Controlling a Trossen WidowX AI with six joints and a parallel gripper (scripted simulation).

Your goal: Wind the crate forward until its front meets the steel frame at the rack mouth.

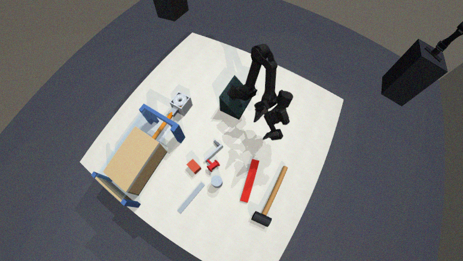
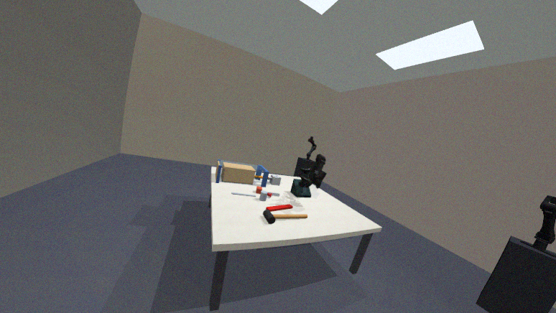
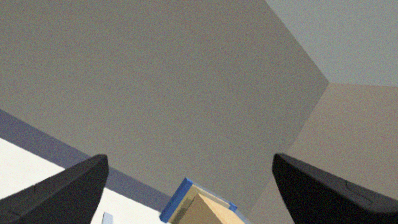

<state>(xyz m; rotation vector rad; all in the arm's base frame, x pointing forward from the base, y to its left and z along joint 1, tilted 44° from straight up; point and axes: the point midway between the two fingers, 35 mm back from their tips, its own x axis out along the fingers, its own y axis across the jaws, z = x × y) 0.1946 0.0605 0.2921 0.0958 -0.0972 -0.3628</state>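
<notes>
Right now my gripper tip is 170 mm short of the red knob, 150 mm to the left of it and 270 mm above it. From my gripper tip the other things lie so: winch handle 120 mm ahead, 170 mm to the right, 270 mm below; then red bar 140 mm ahead, 60 mm to the left, 280 mm below; then grey bar 370 mm ahead, 160 mm to the right, 280 mm below.
</notes>
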